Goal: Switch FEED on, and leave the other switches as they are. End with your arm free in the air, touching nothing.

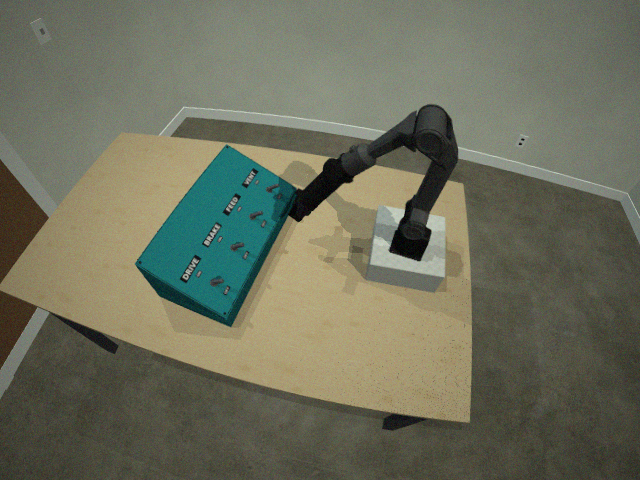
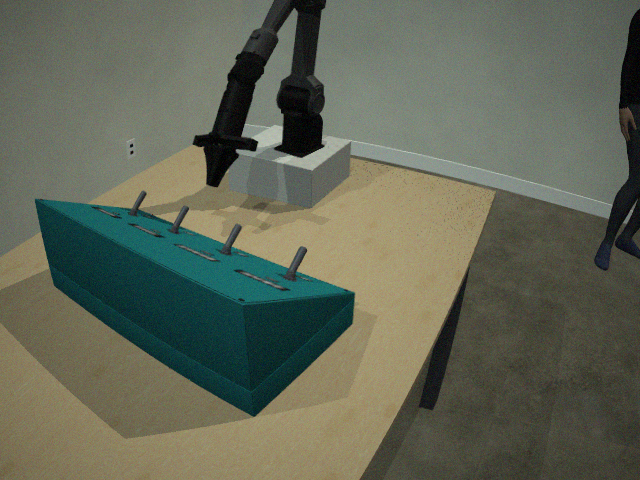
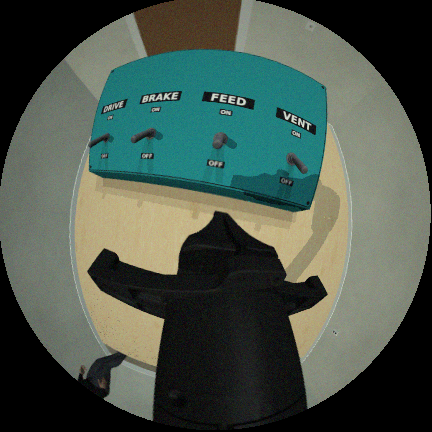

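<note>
The teal switch panel carries four levers. The FEED lever leans toward its OFF label. The VENT lever, BRAKE lever and DRIVE lever lean the same way. My gripper is shut and empty. It hangs in the air on the panel's low, OFF side, near FEED and VENT, apart from the levers.
The arm's white base block stands on the wooden table. The arm's shadow falls around VENT. A person stands beyond the table.
</note>
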